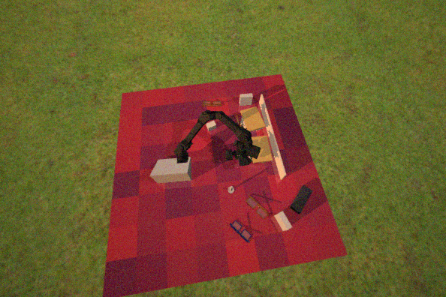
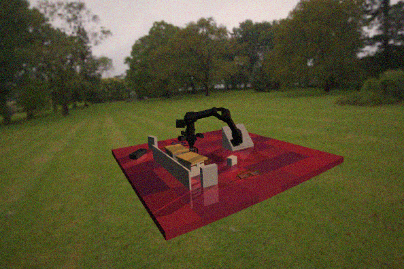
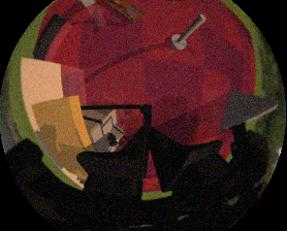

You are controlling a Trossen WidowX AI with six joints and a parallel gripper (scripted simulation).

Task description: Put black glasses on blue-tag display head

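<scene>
Right now my gripper tip is 10 cm short of the display head, 4 cm to the right of it and 2 cm above it. From my gripper tip the other things lie so: long pale wall 23 cm ahead, 15 cm to the left, 2 cm below; small cube 28 cm to the left, 17 cm behind, 5 cm below; small peg 17 cm to the right, 8 cm behind, 5 cm below.
</scene>
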